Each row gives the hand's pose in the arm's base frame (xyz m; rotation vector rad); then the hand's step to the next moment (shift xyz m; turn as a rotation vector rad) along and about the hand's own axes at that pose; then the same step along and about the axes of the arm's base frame.
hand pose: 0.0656 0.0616 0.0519 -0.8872 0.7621 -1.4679
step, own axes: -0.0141 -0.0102 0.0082 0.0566 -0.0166 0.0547
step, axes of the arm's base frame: 0.0022 0.0152 0.0115 0.0387 -0.0529 0.0467
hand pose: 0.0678 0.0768 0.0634 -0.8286 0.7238 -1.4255
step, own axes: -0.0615 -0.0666 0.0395 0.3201 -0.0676 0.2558
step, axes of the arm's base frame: -0.0051 0.0656 0.0738 0.1881 -0.3028 0.2131
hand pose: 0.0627 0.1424 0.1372 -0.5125 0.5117 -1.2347
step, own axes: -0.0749 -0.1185 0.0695 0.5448 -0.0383 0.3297
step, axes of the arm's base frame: -0.0638 0.0489 0.1343 0.3117 -0.5056 0.2328
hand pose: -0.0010 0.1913 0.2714 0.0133 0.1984 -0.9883
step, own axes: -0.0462 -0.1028 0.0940 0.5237 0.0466 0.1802
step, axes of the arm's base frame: -0.0949 -0.0280 0.1084 0.3470 -0.4262 0.0829
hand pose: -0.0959 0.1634 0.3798 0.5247 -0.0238 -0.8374
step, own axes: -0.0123 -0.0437 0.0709 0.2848 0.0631 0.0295
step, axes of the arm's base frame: -0.0548 -0.0461 0.0444 0.2305 -0.1812 0.0024
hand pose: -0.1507 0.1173 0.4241 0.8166 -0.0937 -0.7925
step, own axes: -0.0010 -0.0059 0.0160 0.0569 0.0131 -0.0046
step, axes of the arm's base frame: -0.0101 -0.0117 0.0073 0.0502 -0.0295 -0.0065
